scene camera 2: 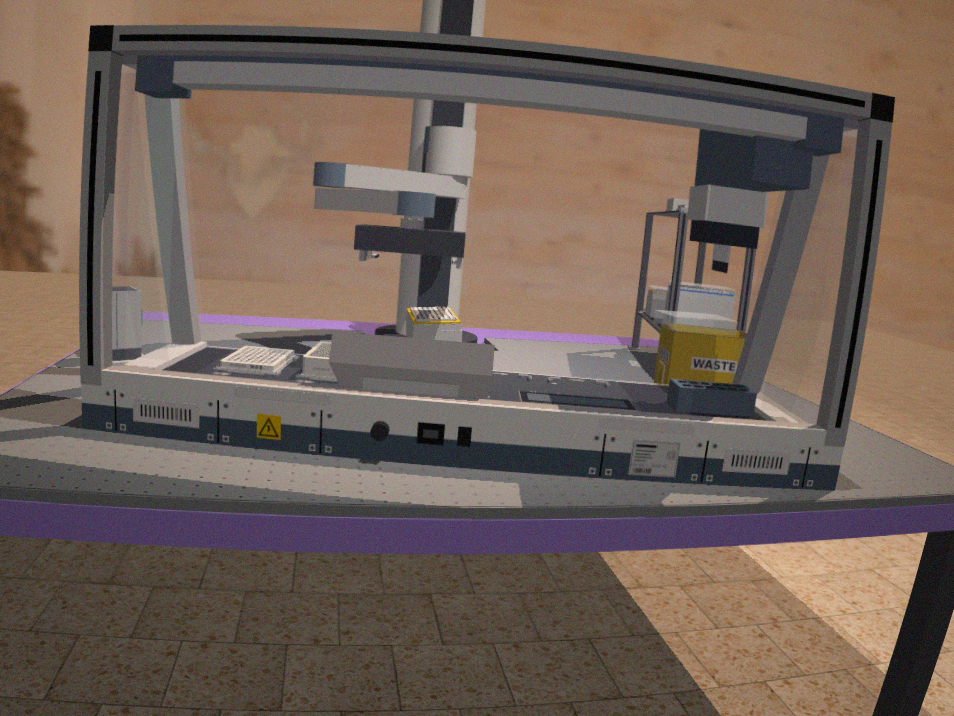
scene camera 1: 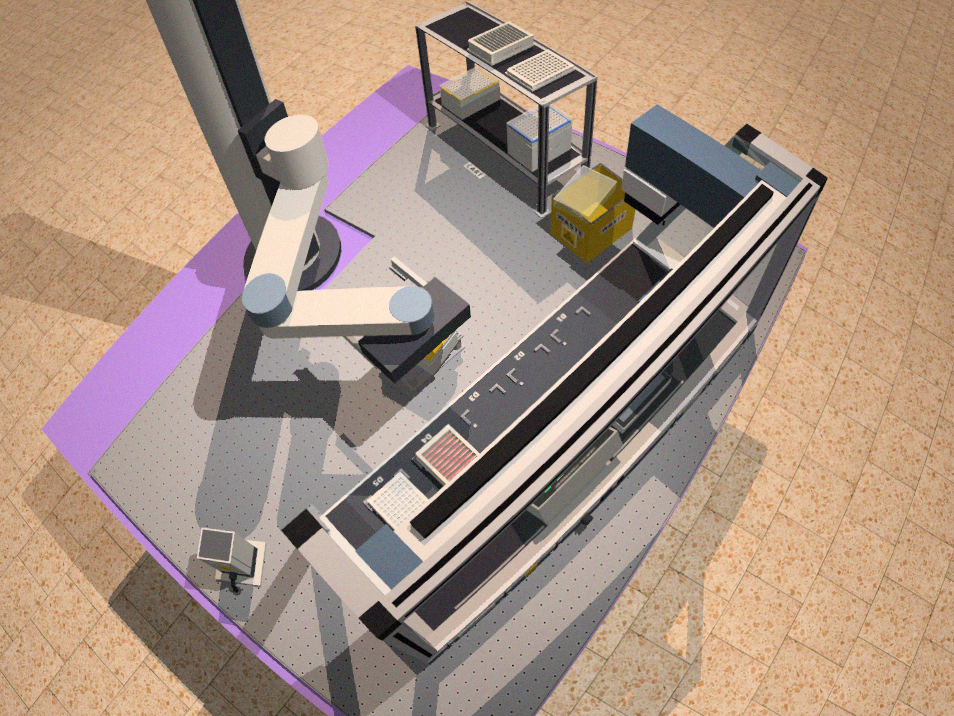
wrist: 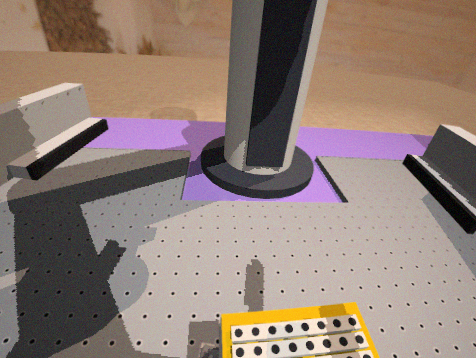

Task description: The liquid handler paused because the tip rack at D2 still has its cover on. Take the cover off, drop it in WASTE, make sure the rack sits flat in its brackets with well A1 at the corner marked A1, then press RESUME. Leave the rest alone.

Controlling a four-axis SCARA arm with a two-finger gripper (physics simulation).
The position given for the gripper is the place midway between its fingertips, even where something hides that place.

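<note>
Holding nothing, the gripper [scene camera 1: 359,287] can be seen in the wrist view as well [wrist: 256,122].
</note>
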